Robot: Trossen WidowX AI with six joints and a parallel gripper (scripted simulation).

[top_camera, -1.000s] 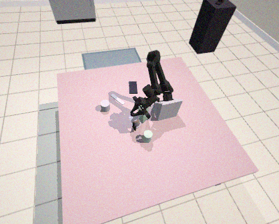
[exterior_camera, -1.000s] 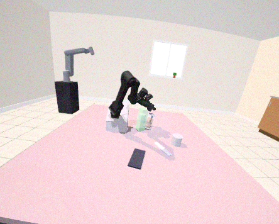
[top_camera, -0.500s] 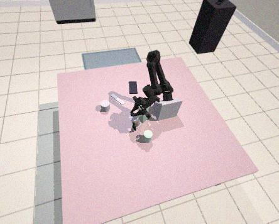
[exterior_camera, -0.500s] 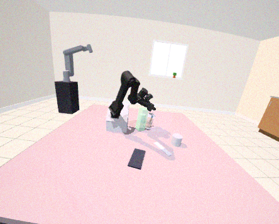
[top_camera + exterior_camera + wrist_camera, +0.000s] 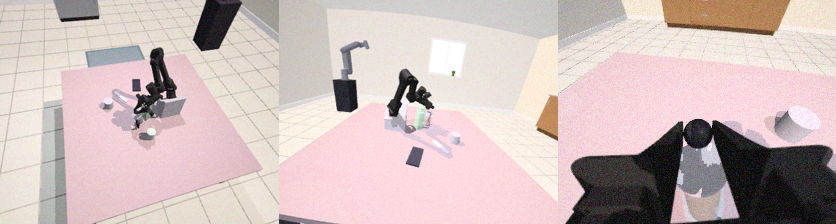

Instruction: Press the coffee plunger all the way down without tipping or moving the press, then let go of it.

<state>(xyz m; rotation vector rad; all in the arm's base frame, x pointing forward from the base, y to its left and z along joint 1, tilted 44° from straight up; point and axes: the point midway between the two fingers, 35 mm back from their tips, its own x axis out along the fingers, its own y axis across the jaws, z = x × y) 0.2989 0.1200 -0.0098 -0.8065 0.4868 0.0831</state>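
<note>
Now: gripper tip 30 mm past the coffee press and 90 mm above it. Also, from my gripper tip: pale green box 110 mm behind, 60 mm to the right, 90 mm below.
</note>
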